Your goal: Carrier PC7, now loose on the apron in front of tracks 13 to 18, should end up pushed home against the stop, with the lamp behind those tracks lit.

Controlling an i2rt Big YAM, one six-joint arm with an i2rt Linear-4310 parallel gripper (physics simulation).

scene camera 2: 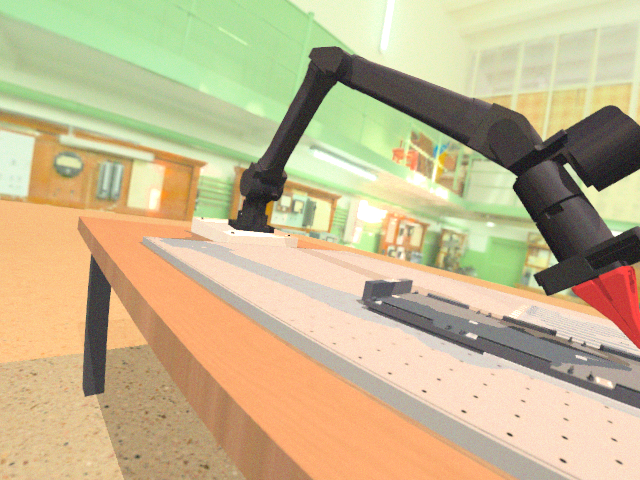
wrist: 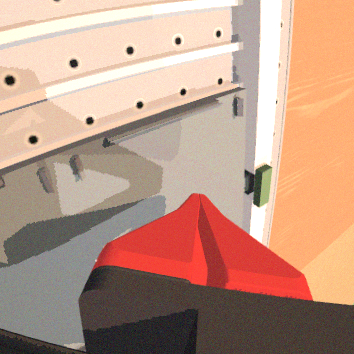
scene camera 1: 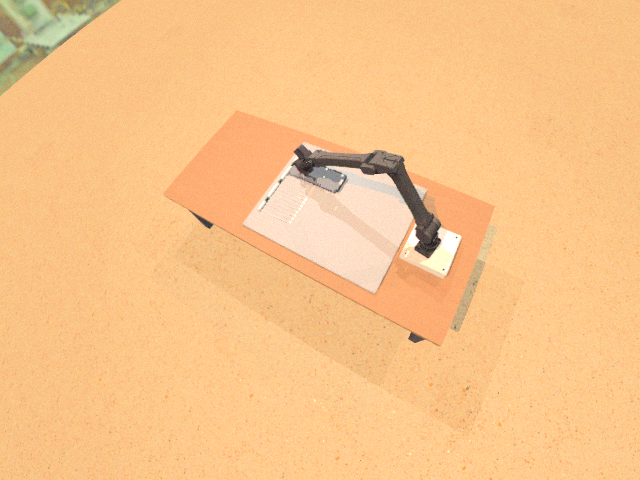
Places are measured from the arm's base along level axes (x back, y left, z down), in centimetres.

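Pixels of known places: gripper, fingertip midpoint: (wrist: 195,204) (scene camera 1: 298,169); arm's base, origin of the base link: (scene camera 2: 250,228) (scene camera 1: 427,245).
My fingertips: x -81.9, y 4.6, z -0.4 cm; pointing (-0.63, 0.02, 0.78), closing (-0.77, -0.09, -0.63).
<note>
For each thing: its top centre in the pictures, then the offset to it from my fingertips. "spot": a spot on its surface instead. Level surfaces: height alone.
- Carrier PC7, middle of its top: (wrist: 7,344) (scene camera 2: 522,319) (scene camera 1: 316,172) dx +9.7, dy -4.7, dz +0.2 cm
- green lamp block, surface spot: (wrist: 263,185) spot: dx -6.5, dy -1.3, dz +1.0 cm
- perforated board, its level: dz +3.2 cm
- orange table, its level: dz +4.5 cm
Carrier PC7 (scene camera 1: 333,179) (scene camera 2: 465,335) (wrist: 210,130), a long dark grey plate with raised edge pieces and an end block, lies flat on the board. In the wrist view its far edge is at the foot of the white stop rail (scene camera 1: 273,189) (wrist: 265,125); I cannot tell whether they touch. A green lamp block (wrist: 263,185) sits on the rail, with a small dark piece beside it at the carrier's edge; it looks dull green, and I cannot tell if it is lit. My gripper (scene camera 1: 303,168) (scene camera 2: 634,341) (wrist: 195,204), with red fingers, is shut and empty over the carrier's rail-side part.
White track ribs (scene camera 1: 289,204) (wrist: 145,70) run beside the carrier, up to the rail. The perforated board (scene camera 1: 336,242) (scene camera 2: 289,304) lies on an orange table (scene camera 1: 222,155) (scene camera 2: 170,315). The arm's white base plate (scene camera 1: 449,248) (scene camera 2: 211,229) stands at the other end. The arm spans above the board.
</note>
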